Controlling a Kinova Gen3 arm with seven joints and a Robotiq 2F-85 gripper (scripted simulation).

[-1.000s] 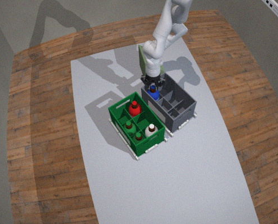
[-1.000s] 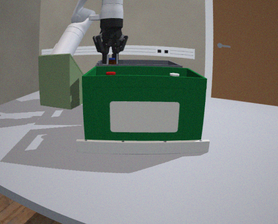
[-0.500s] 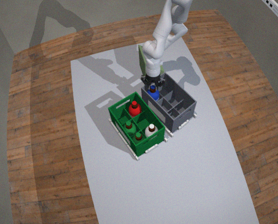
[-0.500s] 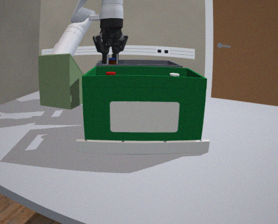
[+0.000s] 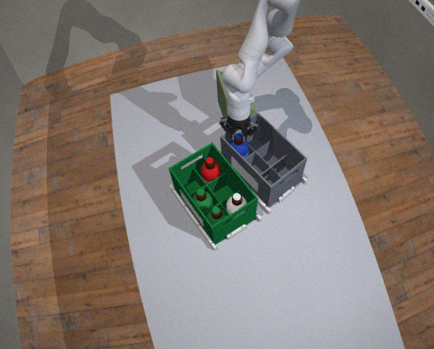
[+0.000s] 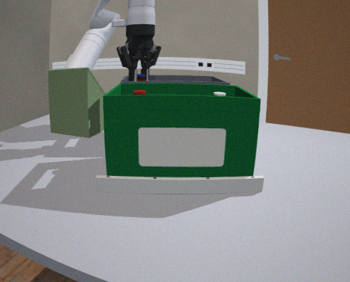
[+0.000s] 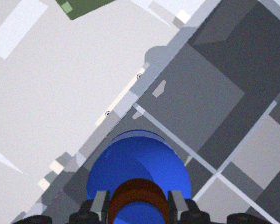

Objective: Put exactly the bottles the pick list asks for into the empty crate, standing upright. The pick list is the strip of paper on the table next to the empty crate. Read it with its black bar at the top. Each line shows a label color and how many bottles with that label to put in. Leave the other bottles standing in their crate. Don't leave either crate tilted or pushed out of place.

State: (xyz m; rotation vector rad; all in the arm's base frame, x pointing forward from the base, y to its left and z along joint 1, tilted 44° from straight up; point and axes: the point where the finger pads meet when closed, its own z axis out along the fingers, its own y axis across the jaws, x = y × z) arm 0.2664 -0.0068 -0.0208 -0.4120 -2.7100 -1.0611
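Right now my hand is 70 mm above the blue-label bottle. Also, from my hand: grey crate 60 mm ahead, 80 mm to the left, 100 mm below; then green crate 170 mm ahead, 120 mm to the right, 100 mm below; then red-label bottle 70 mm ahead, 120 mm to the right, 100 mm below.
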